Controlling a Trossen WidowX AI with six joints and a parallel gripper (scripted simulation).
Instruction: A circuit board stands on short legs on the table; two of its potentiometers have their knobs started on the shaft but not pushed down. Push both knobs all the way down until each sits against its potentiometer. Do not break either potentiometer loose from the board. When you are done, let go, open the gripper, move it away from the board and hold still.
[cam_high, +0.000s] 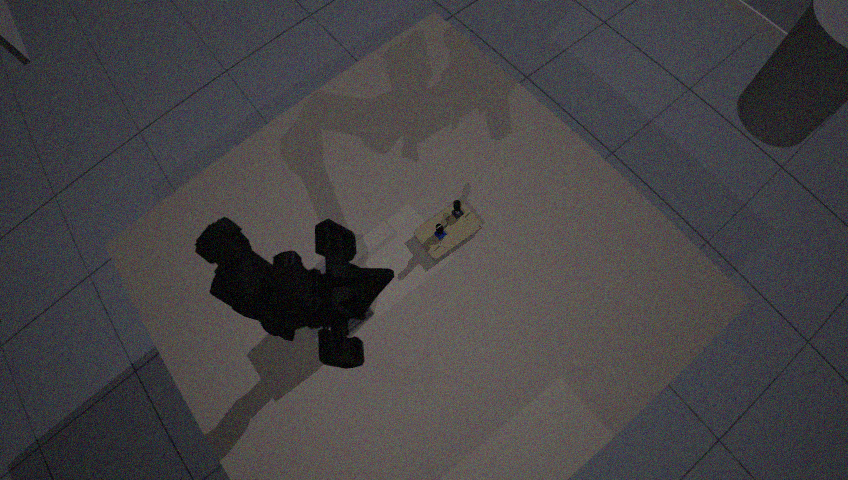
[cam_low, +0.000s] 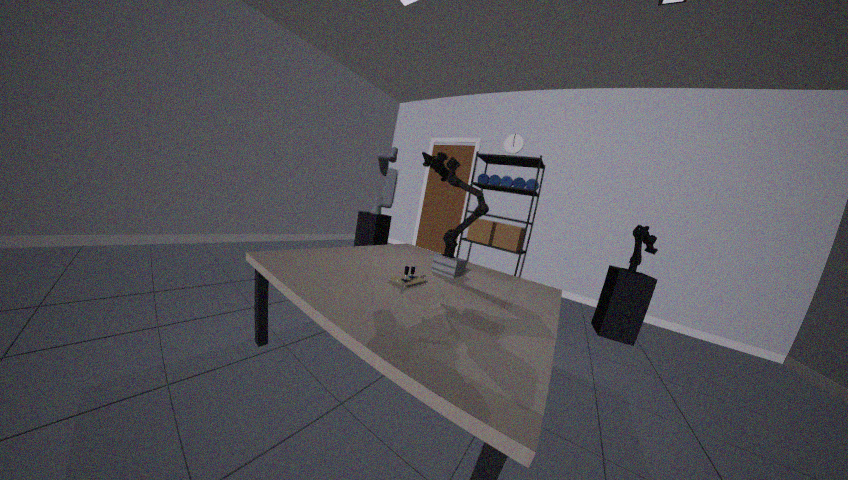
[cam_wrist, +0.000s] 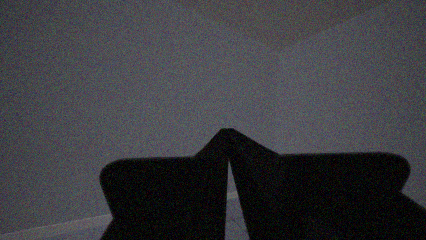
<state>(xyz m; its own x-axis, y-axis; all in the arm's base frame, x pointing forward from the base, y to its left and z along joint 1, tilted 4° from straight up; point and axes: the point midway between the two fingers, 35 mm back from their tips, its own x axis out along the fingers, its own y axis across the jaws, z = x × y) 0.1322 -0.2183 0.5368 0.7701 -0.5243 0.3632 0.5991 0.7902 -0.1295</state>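
My gripper tip is 23 cm short of the dark knob, 19 cm to the right of it and 60 cm above it.
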